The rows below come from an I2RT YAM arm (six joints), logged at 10 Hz.
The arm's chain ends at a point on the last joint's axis. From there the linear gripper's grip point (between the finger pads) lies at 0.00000 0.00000 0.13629 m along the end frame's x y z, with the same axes.
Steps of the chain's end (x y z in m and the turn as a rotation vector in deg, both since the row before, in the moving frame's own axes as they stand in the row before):
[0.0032 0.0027 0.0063 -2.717 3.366 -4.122]
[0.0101 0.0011 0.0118 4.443 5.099 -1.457]
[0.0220 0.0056 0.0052 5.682 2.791 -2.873]
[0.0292 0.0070 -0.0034 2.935 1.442 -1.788]
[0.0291 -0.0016 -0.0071 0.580 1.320 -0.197]
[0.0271 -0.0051 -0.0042 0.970 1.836 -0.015]
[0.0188 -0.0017 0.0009 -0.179 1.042 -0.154]
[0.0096 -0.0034 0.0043 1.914 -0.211 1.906]
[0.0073 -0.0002 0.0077 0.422 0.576 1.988]
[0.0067 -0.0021 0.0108 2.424 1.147 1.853]
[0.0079 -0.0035 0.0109 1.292 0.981 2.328]
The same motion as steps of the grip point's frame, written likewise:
[0.0114 0.0089 0.0059 -2.717 3.366 -4.122]
[0.0221 -0.0096 0.0109 4.443 5.099 -1.457]
[0.0283 -0.0080 0.0044 5.682 2.791 -2.873]
[0.0325 0.0000 -0.0036 2.935 1.442 -1.788]
[0.0322 -0.0030 -0.0071 0.580 1.320 -0.197]
[0.0315 -0.0074 -0.0043 0.970 1.836 -0.015]
[0.0213 -0.0013 0.0009 -0.179 1.042 -0.154]
[0.0092 -0.0080 0.0042 1.914 -0.211 1.906]
[0.0087 -0.0012 0.0077 0.422 0.576 1.988]
[0.0095 -0.0078 0.0107 2.424 1.147 1.853]
[0.0103 -0.0065 0.0108 1.292 0.981 2.328]

